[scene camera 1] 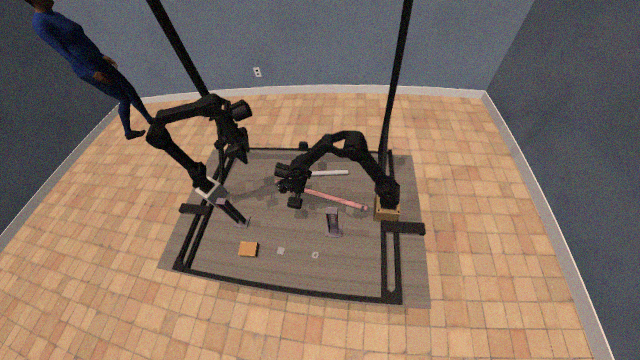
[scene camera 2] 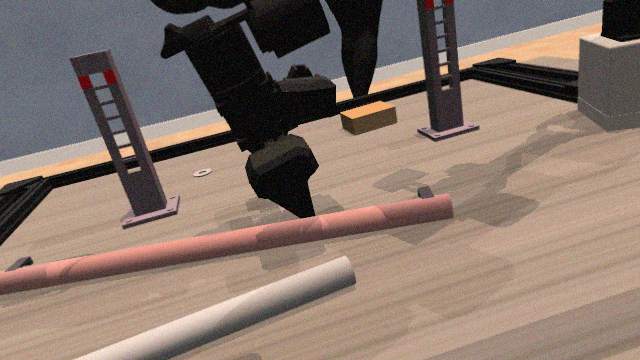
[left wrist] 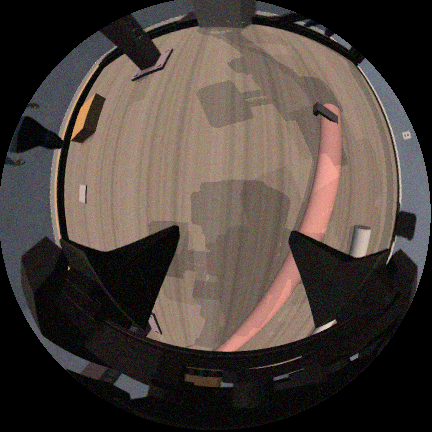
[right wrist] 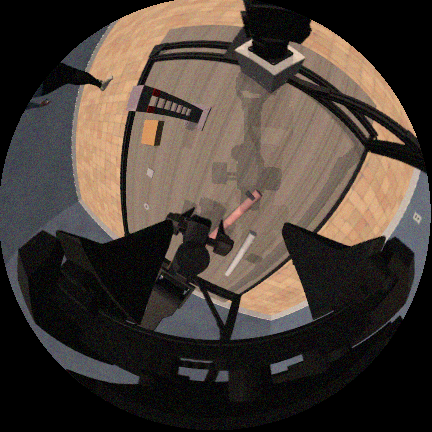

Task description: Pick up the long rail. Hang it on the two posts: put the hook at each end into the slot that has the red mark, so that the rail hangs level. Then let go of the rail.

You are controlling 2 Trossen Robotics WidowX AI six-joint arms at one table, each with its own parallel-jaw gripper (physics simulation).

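Frame: origin at the left arm's base, x ahead, y left, z up, level; millimetres.
Seen in the pictures: left gripper, fingertip midpoint: [scene camera 1: 296,199] [scene camera 2: 301,200] [left wrist: 236,234] [right wrist: 207,213]; right gripper, fingertip midpoint: [scene camera 1: 247,157] [right wrist: 229,227]; left arm's base at its link origin: [scene camera 1: 388,202]; right arm's base at its link origin: [scene camera 1: 207,186] [right wrist: 270,50].
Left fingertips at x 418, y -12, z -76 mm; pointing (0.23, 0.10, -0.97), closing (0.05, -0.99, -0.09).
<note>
Pixels of each thing's top centre, then the offset from my left fingertips to it.
- long pink rail at its top centre: [scene camera 2: 213,231] [left wrist: 254,325] [right wrist: 205,240] [scene camera 1: 317,193] 36 mm right, 99 mm back, 8 mm up
- white tube at its top centre: [scene camera 2: 198,314] [left wrist: 337,313] [right wrist: 237,259] [scene camera 1: 323,171] 171 mm right, 107 mm back, 7 mm up
- orange block at its top centre: [scene camera 2: 366,109] [left wrist: 80,115] [right wrist: 148,131] [scene camera 1: 247,248] 273 mm left, 162 mm ahead, 12 mm up
- small pale tile at its top centre: [left wrist: 81,193] [scene camera 1: 280,250] 252 mm left, 19 mm ahead, 15 mm down
- white ring at its top centre: [scene camera 2: 202,172] [scene camera 1: 315,255] 247 mm left, 133 mm back, 16 mm down
The long pink rail [scene camera 1: 335,198] [scene camera 2: 200,245] [left wrist: 330,165] [right wrist: 235,215] lies on the table. In scene camera 2 its dark end hooks stick out toward the posts. One post [scene camera 1: 333,222] [scene camera 2: 117,135] stands upright with red marks near its top. The other post [scene camera 1: 234,212] [scene camera 2: 442,112] [right wrist: 172,105] [left wrist: 135,45] also has red marks high up. My left gripper [scene camera 1: 288,196] [scene camera 2: 311,212] [left wrist: 236,234] is open and empty, low beside the rail; in its wrist view one finger overlaps the rail. My right gripper [scene camera 1: 244,157] is open and empty, high above the table.
A white tube [scene camera 1: 330,173] [scene camera 2: 225,310] [left wrist: 360,241] [right wrist: 241,253] lies near the rail, on the side away from the posts. An orange block [scene camera 1: 248,249] [scene camera 2: 368,118], a small pale tile [scene camera 1: 280,251] and a white ring [scene camera 1: 315,255] lie beyond the posts. A dark frame edges the table.
</note>
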